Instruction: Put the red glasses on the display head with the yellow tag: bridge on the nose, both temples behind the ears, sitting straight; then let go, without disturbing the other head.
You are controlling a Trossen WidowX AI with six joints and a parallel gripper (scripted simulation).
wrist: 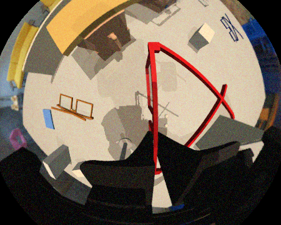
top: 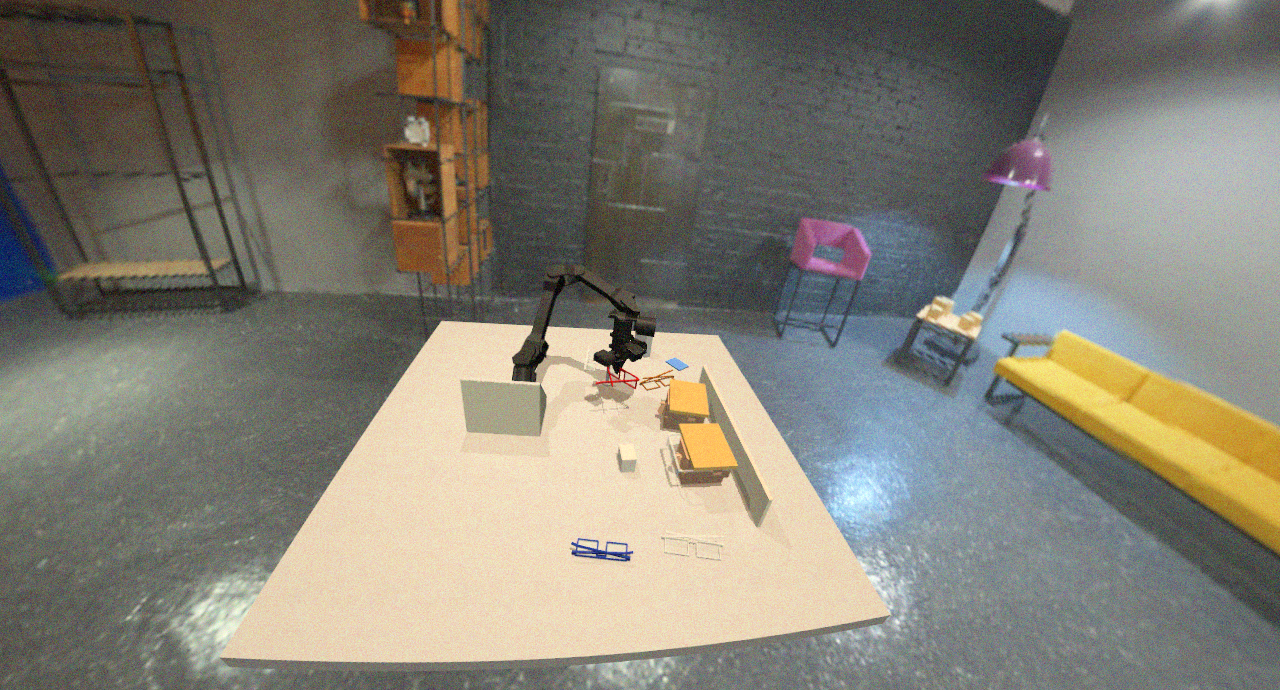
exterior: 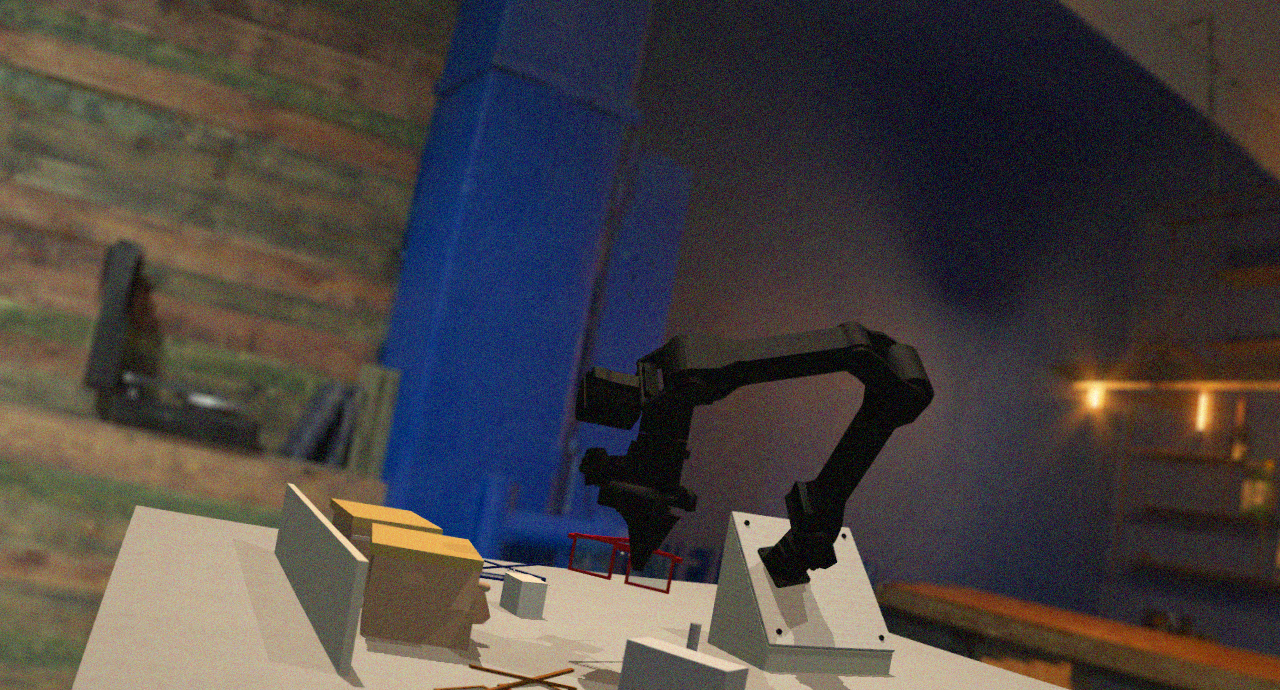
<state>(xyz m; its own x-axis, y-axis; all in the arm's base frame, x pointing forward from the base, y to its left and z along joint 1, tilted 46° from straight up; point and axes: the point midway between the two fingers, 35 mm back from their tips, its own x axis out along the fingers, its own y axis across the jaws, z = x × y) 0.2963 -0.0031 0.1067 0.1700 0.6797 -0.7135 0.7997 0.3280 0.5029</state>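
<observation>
Right now the red glasses is 5 cm to the right of my gripper tip, 2 cm behind it and 1 cm above it. Also, from my gripper tip: long grey wall: 30 cm ahead, 25 cm to the right, 6 cm below; blue tag: 31 cm ahead, 22 cm to the left, 12 cm below.
</observation>
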